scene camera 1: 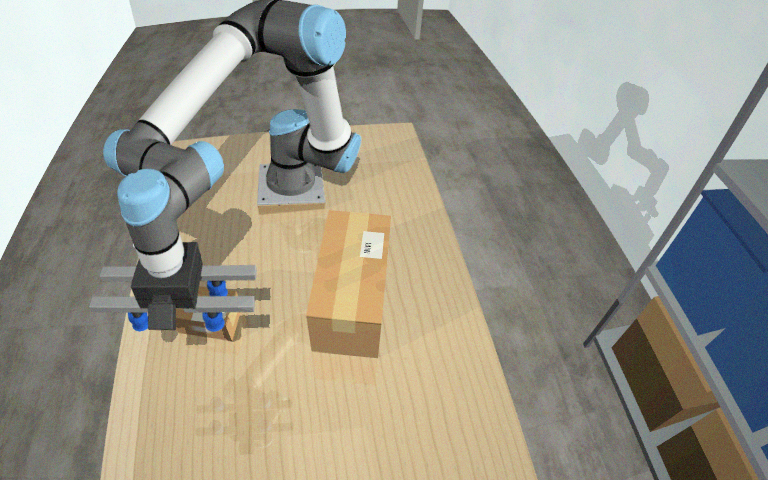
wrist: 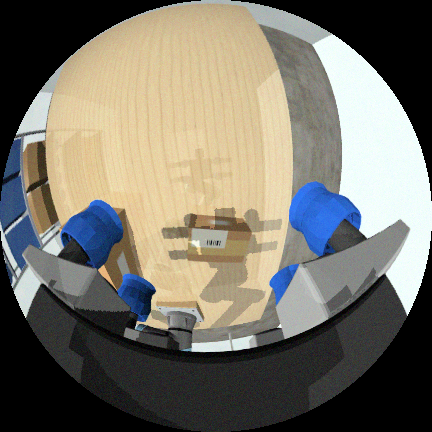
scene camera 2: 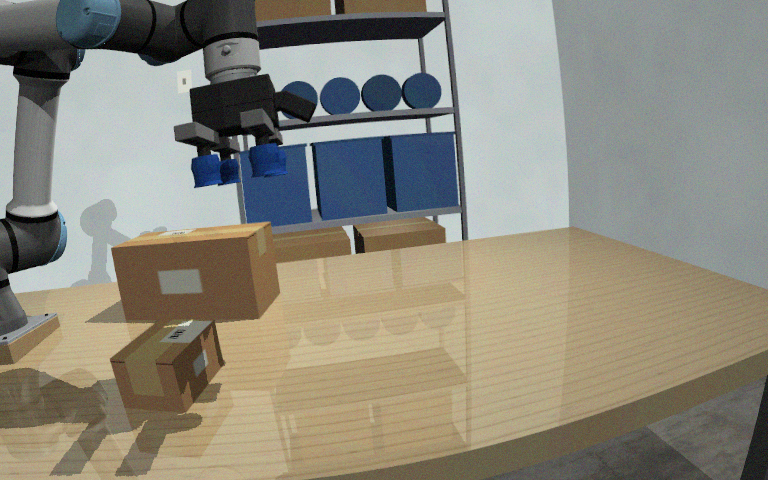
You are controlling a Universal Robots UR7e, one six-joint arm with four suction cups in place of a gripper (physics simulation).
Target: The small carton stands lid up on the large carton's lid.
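Seen in the pictures: hand at its tool point: [wrist: 206, 261] [scene camera 2: 245, 179]; arm's base at its link origin: [scene camera 1: 290, 180] [wrist: 181, 315].
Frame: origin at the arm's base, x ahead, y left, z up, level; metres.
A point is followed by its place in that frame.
The small carton [scene camera 1: 231, 318] @(x 0.501, y -0.139, z 0.016 m) [scene camera 2: 141, 376] @(x 0.453, y -0.278, z 0.017 m) [wrist: 220, 240] @(x 0.491, y -0.214, z 0.040 m) stands lid up on the table, with tape and a barcode label on its lid. In scene camera 1 it is mostly hidden under the gripper. The large carton [scene camera 1: 348, 271] @(x 0.466, y 0.142, z 0.123 m) [scene camera 2: 186, 283] @(x 0.435, y 0.074, z 0.041 m) [wrist: 131, 250] @(x 0.428, y 0.073, z -0.027 m) stands beside it on the table, with tape and a label on its lid; a cup partly covers it in the wrist view. My gripper [scene camera 1: 176, 308] @(x 0.615, y -0.185, z 0.234 m) [scene camera 2: 242, 166] @(x 0.615, y -0.185, z 0.234 m) [wrist: 209, 257] @(x 0.615, y -0.185, z 0.234 m), with four blue suction cups facing down, hangs above the small carton, clear of it. Its suction is off and the cups hold nothing.
The wooden table [scene camera 1: 424, 396] @(x 0.714, y 0.287, z -0.033 m) [scene camera 2: 566, 339] @(x 1.037, y -0.230, z -0.033 m) [wrist: 175, 75] @(x 0.916, y -0.138, z -0.033 m) bears both cartons and the arm's base plate [scene camera 1: 291, 198] @(x 0.088, y 0.004, z 0.004 m) [scene camera 2: 28, 331] @(x 0.107, y -0.023, z 0.002 m), which stands behind the cartons in scene camera 1. A shelf rack [scene camera 1: 668, 232] [scene camera 2: 461, 169] with blue bins and brown boxes stands beyond the table.
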